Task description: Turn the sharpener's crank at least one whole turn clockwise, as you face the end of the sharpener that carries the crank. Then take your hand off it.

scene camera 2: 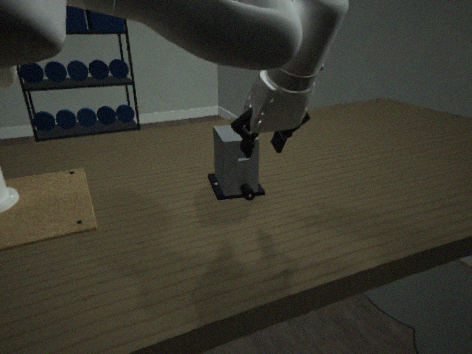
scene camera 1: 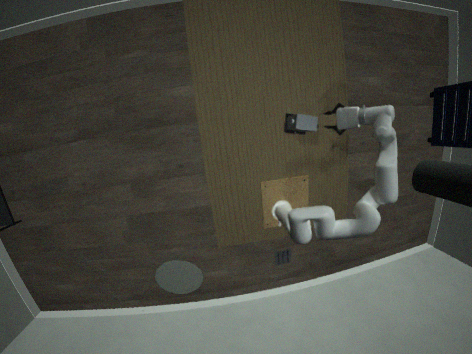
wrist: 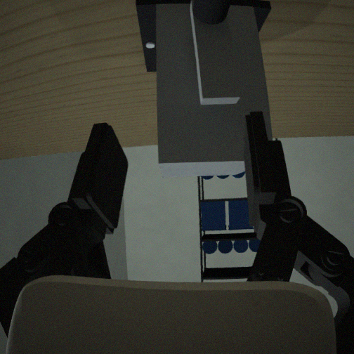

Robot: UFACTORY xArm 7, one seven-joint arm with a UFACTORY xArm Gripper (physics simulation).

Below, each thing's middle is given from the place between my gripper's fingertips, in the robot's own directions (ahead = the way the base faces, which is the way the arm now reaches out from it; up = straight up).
My hand is 20 mm past the grey box-shaped sharpener (scene camera 2: 224, 181), 90 mm to the right of it and 60 mm above it.
